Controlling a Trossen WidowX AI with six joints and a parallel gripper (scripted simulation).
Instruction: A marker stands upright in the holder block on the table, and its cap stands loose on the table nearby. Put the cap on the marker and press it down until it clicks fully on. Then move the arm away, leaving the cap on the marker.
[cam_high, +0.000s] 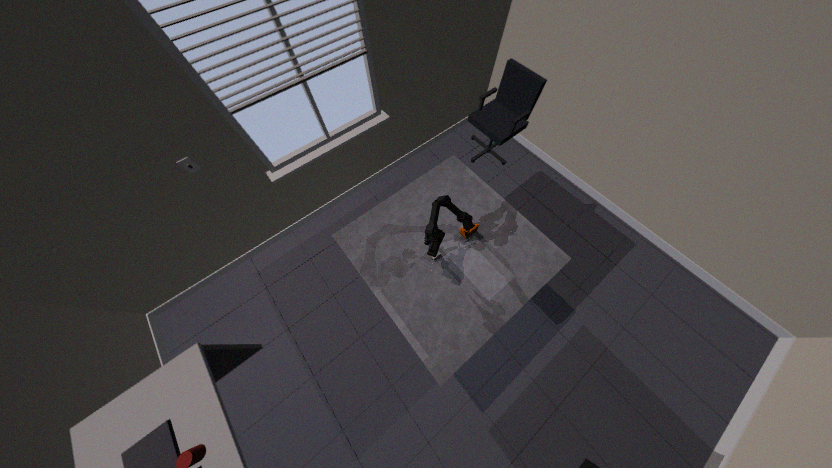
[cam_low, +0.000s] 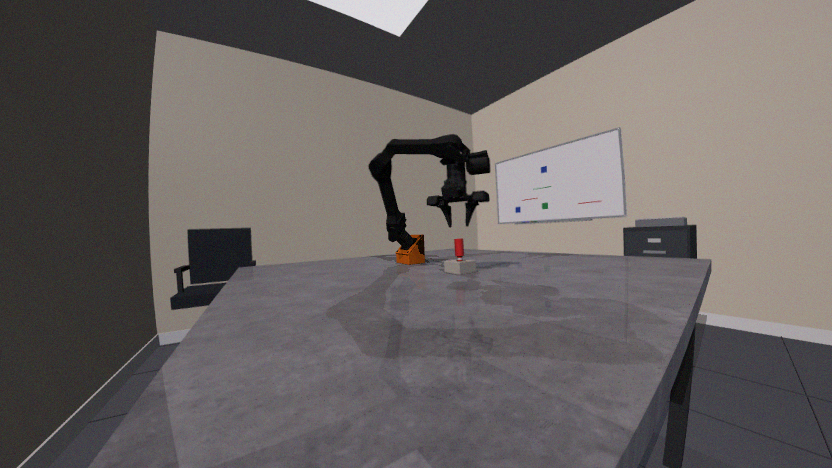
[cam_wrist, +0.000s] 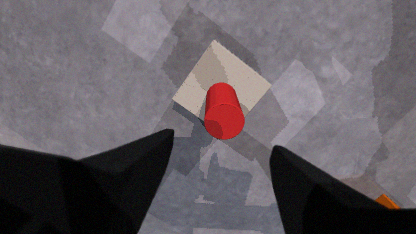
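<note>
Now: the red cap 60 mm below my gripper tip. From my gripper tip the other things lie so: holder block (120 mm below).
</note>
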